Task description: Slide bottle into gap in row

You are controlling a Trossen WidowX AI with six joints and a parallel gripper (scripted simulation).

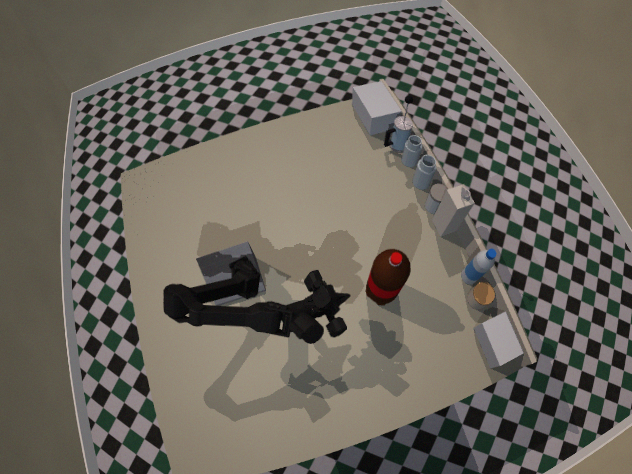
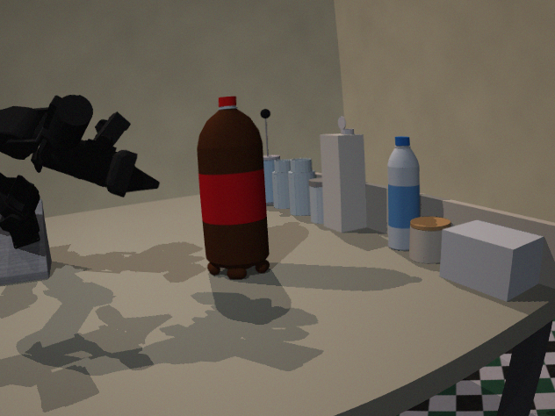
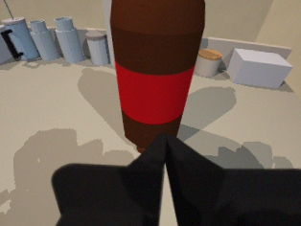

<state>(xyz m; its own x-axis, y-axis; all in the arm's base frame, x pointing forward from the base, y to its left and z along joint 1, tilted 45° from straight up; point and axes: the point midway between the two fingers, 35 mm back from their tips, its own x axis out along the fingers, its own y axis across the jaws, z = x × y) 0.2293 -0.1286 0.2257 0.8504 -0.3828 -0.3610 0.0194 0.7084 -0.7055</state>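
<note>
My gripper is now 170 mm short of the brown cola bottle and 30 mm above it. From my hand the other things lie so: blue-capped water bottle (470 mm ahead, 100 mm to the right, 80 mm below); french press (530 mm ahead, 500 mm to the left, 50 mm below); cork-lidded jar (450 mm ahead, 190 mm to the right, 150 mm below).
</note>
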